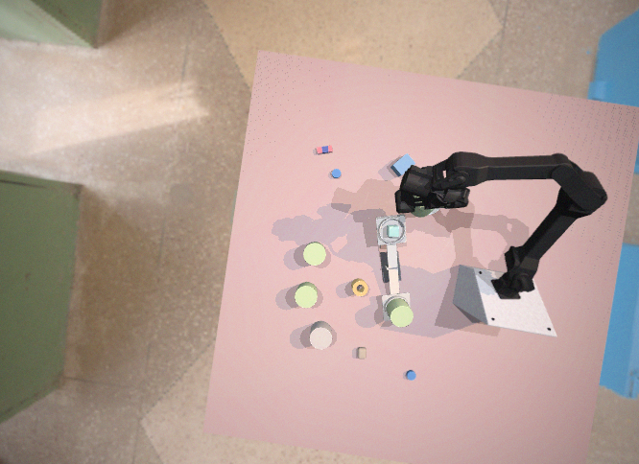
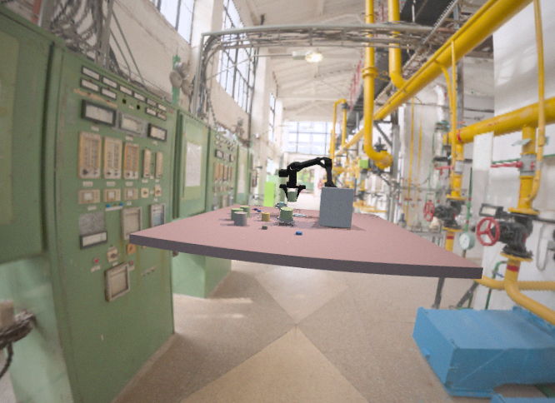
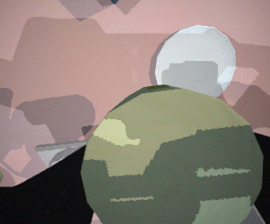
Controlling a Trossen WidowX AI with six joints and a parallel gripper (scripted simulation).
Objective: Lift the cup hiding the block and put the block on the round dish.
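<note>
Now: the pale round dish 120 mm below my gripper tip, 60 mm behind it and 20 mm to the right of it. Also, from my gripper tip: balance beam 210 mm to the left, 90 mm below, 60 mm ahead; blue block 130 mm to the right, 100 mm below, 30 mm ahead.
</note>
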